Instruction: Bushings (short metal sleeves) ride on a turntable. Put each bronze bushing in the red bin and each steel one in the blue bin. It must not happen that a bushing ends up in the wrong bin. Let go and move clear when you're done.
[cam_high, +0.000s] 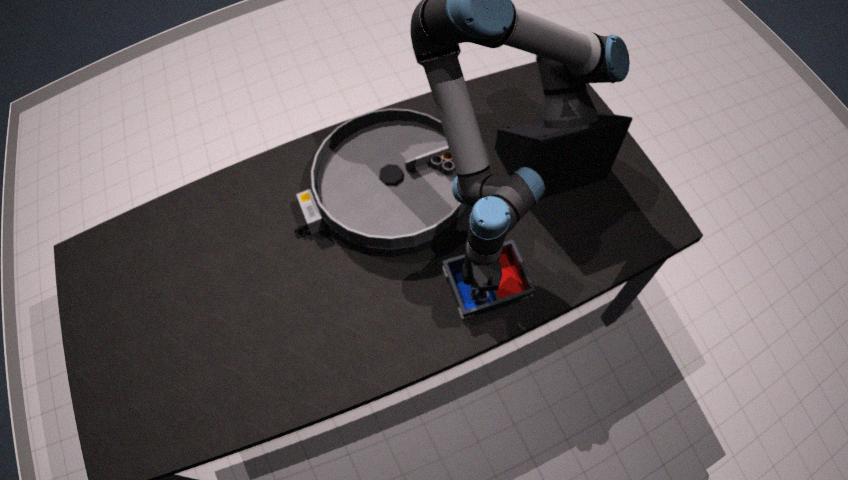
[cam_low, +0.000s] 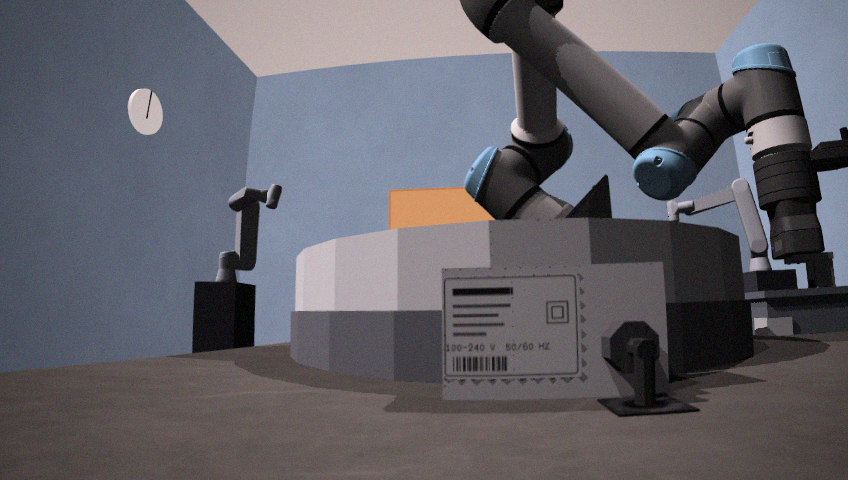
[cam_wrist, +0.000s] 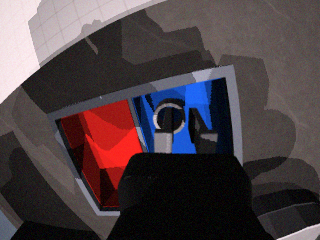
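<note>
My gripper is now 5 cm past the red bin, 2 cm to the left of it and 2 cm above it. Round my hand: grey turntable: 40 cm to the right, 3 cm ahead, 1 cm above.
</note>
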